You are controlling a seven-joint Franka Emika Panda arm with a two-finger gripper.
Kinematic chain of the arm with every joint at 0, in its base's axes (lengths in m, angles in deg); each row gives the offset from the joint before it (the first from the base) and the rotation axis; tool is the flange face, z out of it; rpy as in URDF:
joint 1: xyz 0 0 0.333 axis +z
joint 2: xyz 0 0 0 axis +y
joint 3: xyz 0 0 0.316 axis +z
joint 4: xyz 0.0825 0 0 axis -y
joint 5: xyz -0.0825 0 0.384 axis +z
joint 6: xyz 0 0 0 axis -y
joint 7: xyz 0.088 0 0 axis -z
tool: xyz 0 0 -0.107 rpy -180 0 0
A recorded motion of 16 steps. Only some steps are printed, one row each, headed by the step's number.
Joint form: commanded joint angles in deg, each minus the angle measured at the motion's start. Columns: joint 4, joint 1, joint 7, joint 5, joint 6, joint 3, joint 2.
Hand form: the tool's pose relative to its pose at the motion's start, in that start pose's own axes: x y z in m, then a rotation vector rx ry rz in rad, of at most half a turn. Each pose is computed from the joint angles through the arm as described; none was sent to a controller.
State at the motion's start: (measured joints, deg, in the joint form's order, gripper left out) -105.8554 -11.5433 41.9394 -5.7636 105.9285 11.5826 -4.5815
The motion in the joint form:
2: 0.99 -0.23 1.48 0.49 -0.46 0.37 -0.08
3: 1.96 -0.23 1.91 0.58 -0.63 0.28 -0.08
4: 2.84 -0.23 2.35 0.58 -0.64 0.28 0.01
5: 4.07 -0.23 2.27 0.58 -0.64 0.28 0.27
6: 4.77 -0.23 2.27 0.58 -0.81 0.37 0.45
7: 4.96 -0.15 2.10 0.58 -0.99 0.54 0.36
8: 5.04 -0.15 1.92 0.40 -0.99 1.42 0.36
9: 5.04 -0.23 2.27 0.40 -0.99 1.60 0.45
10: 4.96 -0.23 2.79 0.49 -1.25 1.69 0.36
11: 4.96 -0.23 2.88 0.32 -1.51 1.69 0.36
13: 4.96 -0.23 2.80 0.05 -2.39 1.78 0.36
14: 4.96 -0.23 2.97 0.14 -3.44 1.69 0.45
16: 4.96 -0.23 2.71 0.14 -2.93 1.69 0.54
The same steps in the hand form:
2: 0.0000 -0.0017 -0.0084 0.0125 0.0030 0.0274
3: 0.0024 -0.0016 -0.0162 0.0227 0.0123 0.0384
4: 0.0044 -0.0024 -0.0227 0.0320 0.0221 0.0474
5: 0.0074 -0.0038 -0.0305 0.0439 0.0342 0.0476
6: 0.0084 -0.0051 -0.0345 0.0486 0.0385 0.0469
7: 0.0067 -0.0066 -0.0370 0.0498 0.0402 0.0400
8: 0.0014 -0.0131 -0.0385 0.0499 0.0441 0.0210
9: 0.0009 -0.0141 -0.0377 0.0493 0.0427 0.0252
10: -0.0005 -0.0143 -0.0376 0.0475 0.0385 0.0331
11: -0.0006 -0.0138 -0.0371 0.0423 0.0372 0.0339
13: -0.0021 -0.0131 -0.0358 0.0284 0.0294 0.0299
14: -0.0028 -0.0115 -0.0331 0.0159 0.0137 0.0347
16: -0.0018 -0.0123 -0.0331 0.0213 0.0188 0.0300

